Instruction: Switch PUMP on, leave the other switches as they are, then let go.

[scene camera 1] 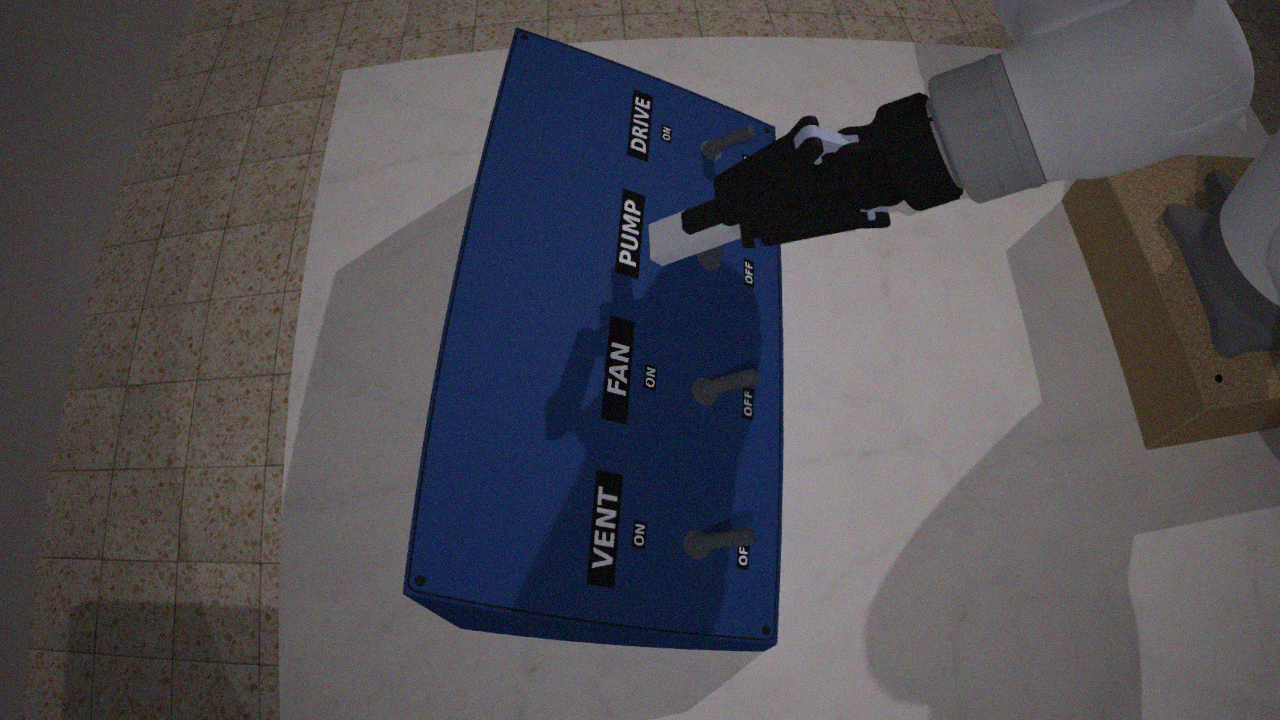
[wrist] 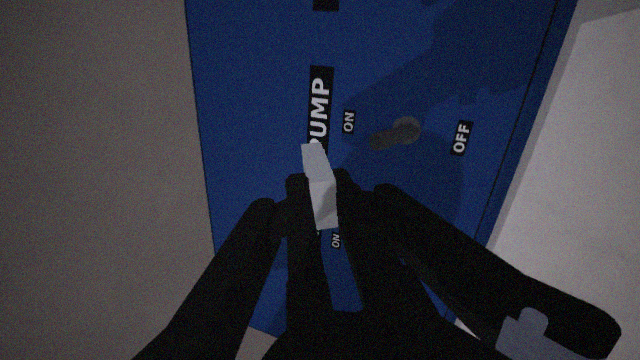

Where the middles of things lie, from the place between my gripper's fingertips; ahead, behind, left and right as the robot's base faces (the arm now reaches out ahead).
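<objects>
You'll find the pump lever (wrist: 381, 140) 3 cm below my hand, 5 cm behind it and 2 cm to the right of it. The blue switch panel (scene camera 1: 572, 457) is 7 cm below my hand, 3 cm ahead of it and 3 cm to the left of it. As for the fan lever (scene camera 1: 749, 377), that's 4 cm below my hand, 5 cm behind it and 10 cm to the left of it. And the vent lever (scene camera 1: 740, 537) is 4 cm below my hand too, 4 cm behind it and 22 cm to the left of it. Going by their middles, the vent lever is the farthest from my hand of the things named here.
</objects>
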